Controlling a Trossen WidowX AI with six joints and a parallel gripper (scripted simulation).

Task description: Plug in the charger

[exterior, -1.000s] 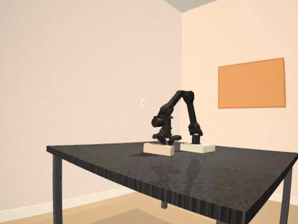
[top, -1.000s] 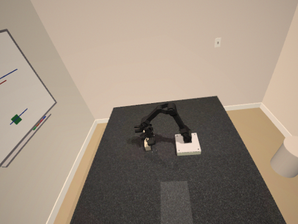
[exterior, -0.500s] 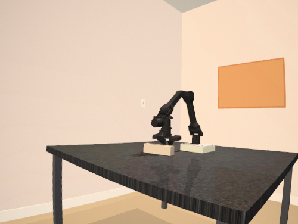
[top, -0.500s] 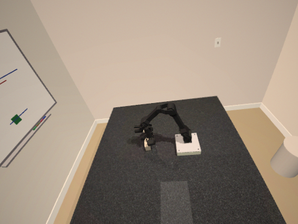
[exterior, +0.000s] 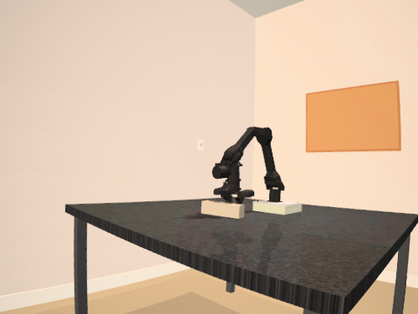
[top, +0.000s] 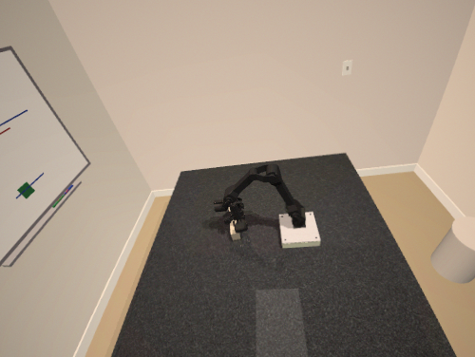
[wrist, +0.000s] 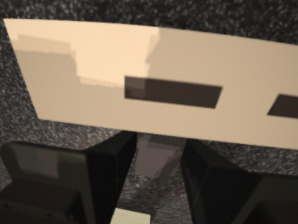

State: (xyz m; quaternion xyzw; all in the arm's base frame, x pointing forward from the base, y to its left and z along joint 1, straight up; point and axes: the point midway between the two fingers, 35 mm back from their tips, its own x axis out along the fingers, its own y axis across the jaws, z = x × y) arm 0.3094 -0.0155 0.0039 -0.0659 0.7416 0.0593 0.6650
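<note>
Right now the grey charger is 20 mm ahead of my gripper tip and 10 mm above it.
</note>
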